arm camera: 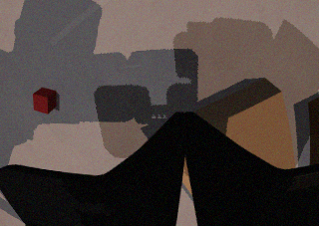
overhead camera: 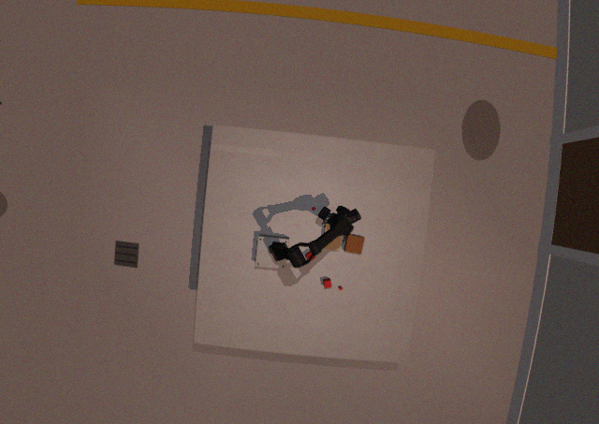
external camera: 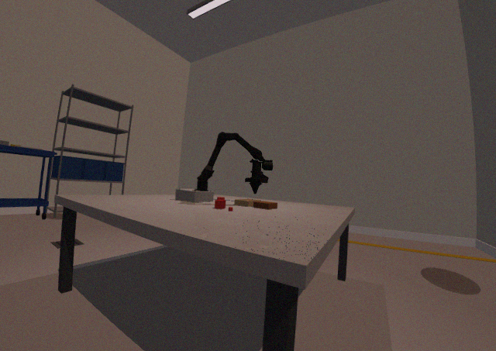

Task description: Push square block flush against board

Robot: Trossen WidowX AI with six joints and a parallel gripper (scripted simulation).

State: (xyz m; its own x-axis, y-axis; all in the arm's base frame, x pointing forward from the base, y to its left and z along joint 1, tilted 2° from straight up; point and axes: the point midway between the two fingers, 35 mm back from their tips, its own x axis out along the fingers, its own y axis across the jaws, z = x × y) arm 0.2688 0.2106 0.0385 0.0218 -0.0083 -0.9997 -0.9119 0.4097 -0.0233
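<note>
The board lies 20 mm ahead of my gripper tip, 100 mm to the right of it and 50 mm below it. Also, from my gripper tip: square block (150 mm ahead, 120 mm to the right, 50 mm below).
</note>
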